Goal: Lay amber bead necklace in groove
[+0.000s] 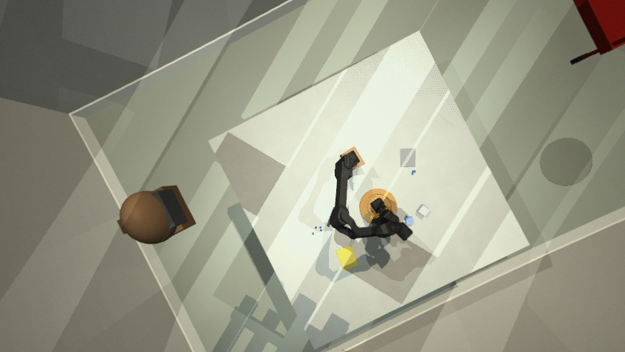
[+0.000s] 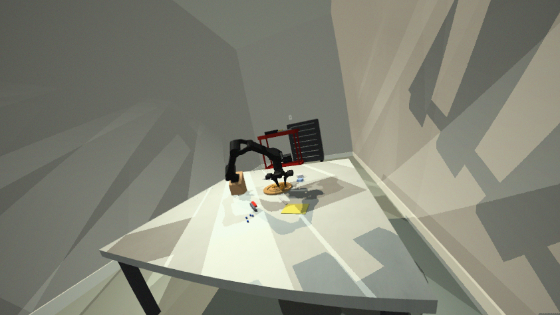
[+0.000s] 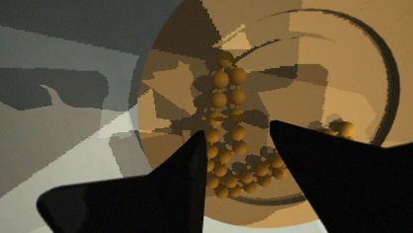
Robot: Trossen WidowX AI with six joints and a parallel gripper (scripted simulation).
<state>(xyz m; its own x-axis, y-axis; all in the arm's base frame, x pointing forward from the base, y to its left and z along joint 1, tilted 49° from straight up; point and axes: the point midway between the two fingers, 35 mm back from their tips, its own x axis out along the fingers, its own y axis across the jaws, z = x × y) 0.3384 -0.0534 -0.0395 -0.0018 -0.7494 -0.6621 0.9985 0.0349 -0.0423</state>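
Now: the round bead board 3 cm behind my gripper tip and 1 cm below it. The rest, counted from my gripper tip: light blue cube (12 cm ahead, 11 cm to the left, 1 cm below); then red-handled tool (12 cm behind, 23 cm to the right, 1 cm below); then white cube (11 cm ahead, 20 cm to the left).
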